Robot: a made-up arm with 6 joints. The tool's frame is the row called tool.
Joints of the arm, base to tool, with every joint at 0 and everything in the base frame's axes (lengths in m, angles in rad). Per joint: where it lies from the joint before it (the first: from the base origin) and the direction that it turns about. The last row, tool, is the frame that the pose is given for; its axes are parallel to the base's.
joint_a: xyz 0 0 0.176 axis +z
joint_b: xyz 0 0 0 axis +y
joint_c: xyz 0 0 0.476 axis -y
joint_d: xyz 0 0 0 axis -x
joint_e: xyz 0.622 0 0 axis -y
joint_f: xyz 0 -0.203 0 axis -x
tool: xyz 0 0 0
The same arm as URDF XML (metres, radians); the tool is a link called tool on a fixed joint. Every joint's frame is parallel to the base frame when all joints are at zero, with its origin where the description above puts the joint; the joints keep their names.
<robot name="arm">
<joint name="joint_a" type="continuous"><parent link="base_link"/><child link="link1"/><origin xyz="0 0 0.176" rpy="0 0 0"/><axis xyz="0 0 1"/></joint>
<joint name="joint_b" type="continuous"><parent link="link1"/><child link="link2"/><origin xyz="0 0 0" rpy="0 0 0"/><axis xyz="0 1 0"/></joint>
<joint name="joint_c" type="continuous"><parent link="link2"/><child link="link3"/><origin xyz="0 0 0.476" rpy="0 0 0"/><axis xyz="0 -1 0"/></joint>
<joint name="joint_d" type="continuous"><parent link="link3"/><child link="link4"/><origin xyz="0 0 0" rpy="0 0 0"/><axis xyz="-1 0 0"/></joint>
<joint name="joint_e" type="continuous"><parent link="link4"/><child link="link5"/><origin xyz="0.622 0 0" rpy="0 0 0"/><axis xyz="0 -1 0"/></joint>
<joint name="joint_f" type="continuous"><parent link="link5"/><child link="link6"/><origin xyz="0 -0.203 0" rpy="0 0 0"/><axis xyz="-1 0 0"/></joint>
<joint name="tool_fixed" type="fixed"><parent link="link6"/><child link="tool"/><origin xyz="0 0 0" rpy="0 0 0"/></joint>
<link name="base_link"/>
<link name="link1"/>
<link name="link2"/>
<link name="link3"/>
<link name="link4"/>
<link name="link5"/>
<link name="link6"/>
<link name="tool"/>
</robot>

